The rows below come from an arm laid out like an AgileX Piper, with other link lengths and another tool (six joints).
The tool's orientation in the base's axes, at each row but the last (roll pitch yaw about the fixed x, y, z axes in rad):
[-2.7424, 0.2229, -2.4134]
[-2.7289, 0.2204, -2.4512]
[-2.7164, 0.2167, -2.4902]
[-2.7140, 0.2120, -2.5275]
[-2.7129, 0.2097, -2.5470]
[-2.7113, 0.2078, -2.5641]
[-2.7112, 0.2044, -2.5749]
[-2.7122, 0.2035, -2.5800]
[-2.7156, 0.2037, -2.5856]
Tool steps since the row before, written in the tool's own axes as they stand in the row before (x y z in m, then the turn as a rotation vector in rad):
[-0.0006, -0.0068, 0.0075, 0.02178, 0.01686, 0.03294]
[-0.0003, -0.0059, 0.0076, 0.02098, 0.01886, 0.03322]
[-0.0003, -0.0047, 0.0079, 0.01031, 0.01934, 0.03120]
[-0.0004, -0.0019, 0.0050, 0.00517, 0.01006, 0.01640]
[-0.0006, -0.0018, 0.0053, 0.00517, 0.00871, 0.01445]
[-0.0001, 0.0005, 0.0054, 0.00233, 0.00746, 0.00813]
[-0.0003, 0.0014, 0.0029, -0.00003, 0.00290, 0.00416]
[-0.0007, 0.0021, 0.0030, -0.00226, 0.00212, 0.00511]
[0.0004, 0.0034, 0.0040, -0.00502, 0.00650, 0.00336]
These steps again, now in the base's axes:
[0.0073, -0.0058, -0.0040, -0.01158, -0.00667, -0.04080]
[0.0064, -0.0057, -0.0044, -0.01190, -0.00470, -0.04166]
[0.0057, -0.0051, -0.0051, -0.00466, 0.00242, -0.03777]
[0.0032, -0.0024, -0.0036, -0.00220, 0.00133, -0.01976]
[0.0033, -0.0024, -0.0039, -0.00237, 0.00071, -0.01747]
[0.0019, -0.0009, -0.0050, -0.00195, 0.00278, -0.01076]
[0.0008, 0.0006, -0.0031, 0.00040, 0.00132, -0.00488]
[0.0008, 0.0013, -0.0034, 0.00293, 0.00160, -0.00496]
[-0.0002, 0.0016, -0.0050, 0.00277, 0.00706, -0.00461]

